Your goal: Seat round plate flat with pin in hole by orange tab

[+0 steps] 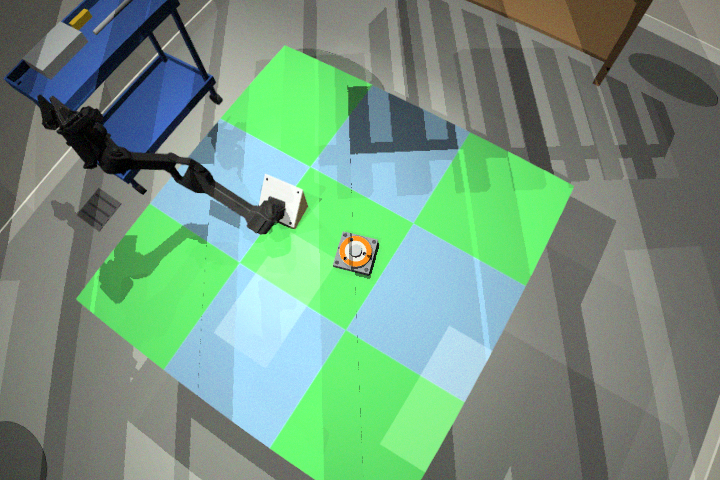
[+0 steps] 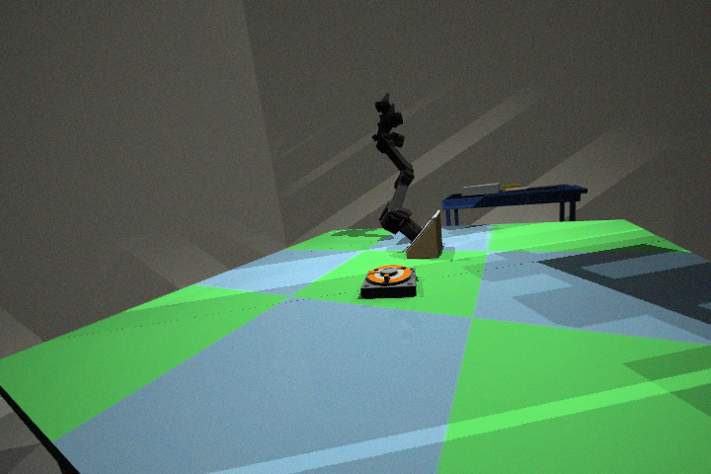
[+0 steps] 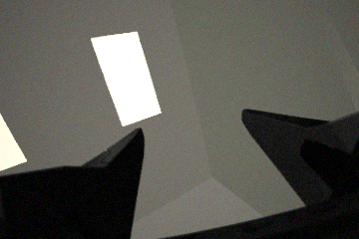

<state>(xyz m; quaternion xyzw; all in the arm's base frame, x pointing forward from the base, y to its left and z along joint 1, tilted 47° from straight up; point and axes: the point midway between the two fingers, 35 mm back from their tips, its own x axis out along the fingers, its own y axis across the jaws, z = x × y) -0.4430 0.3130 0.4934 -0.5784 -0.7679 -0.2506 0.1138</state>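
Now: the base 790 mm ahead of my gripper tip, 110 mm to the left of it and 610 mm below it.
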